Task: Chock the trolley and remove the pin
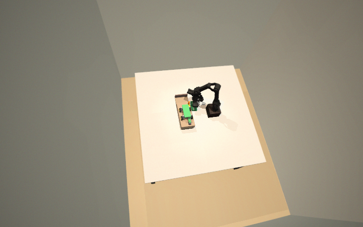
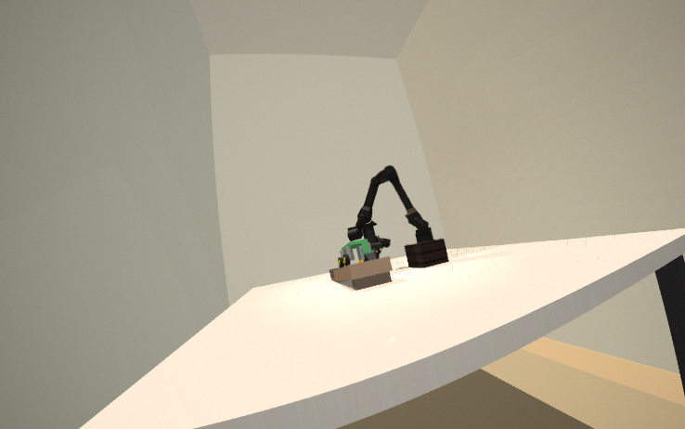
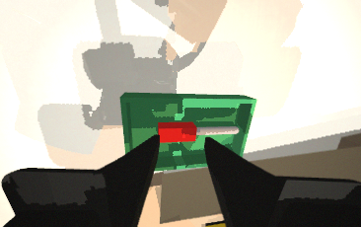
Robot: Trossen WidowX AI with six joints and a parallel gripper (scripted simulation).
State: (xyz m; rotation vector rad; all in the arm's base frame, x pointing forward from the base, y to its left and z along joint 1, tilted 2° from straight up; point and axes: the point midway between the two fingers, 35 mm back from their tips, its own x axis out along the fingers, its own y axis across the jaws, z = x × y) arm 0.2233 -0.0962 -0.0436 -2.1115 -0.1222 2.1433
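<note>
Now: the red-headed stop pin 2 cm to the left of my gripper tip and 1 cm below it. The rest, counted from my gripper tip: raised lip 14 cm ahead, 12 cm to the right; then green tray 3 cm below, 1 cm to the left; then tan ramp 14 cm to the left, 11 cm ahead, 2 cm above.
</note>
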